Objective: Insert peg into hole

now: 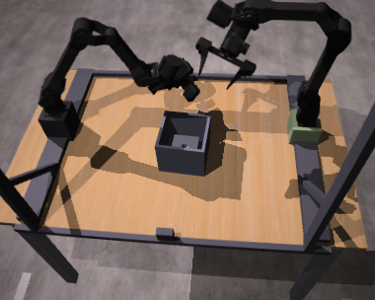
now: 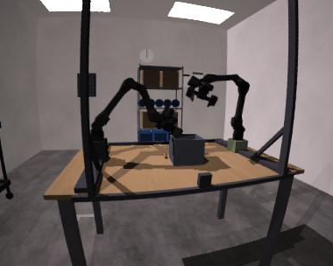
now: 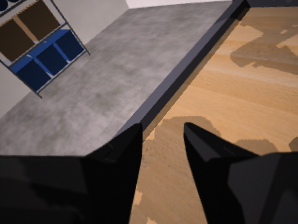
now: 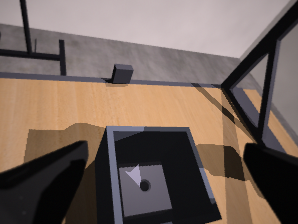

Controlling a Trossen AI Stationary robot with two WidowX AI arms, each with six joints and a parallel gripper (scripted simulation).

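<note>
The wooden peg is 18 cm behind my left hand, 12 cm below it and 9 cm to the left of it. Round my left hand: pale plate 28 cm behind, 8 cm below.
</note>
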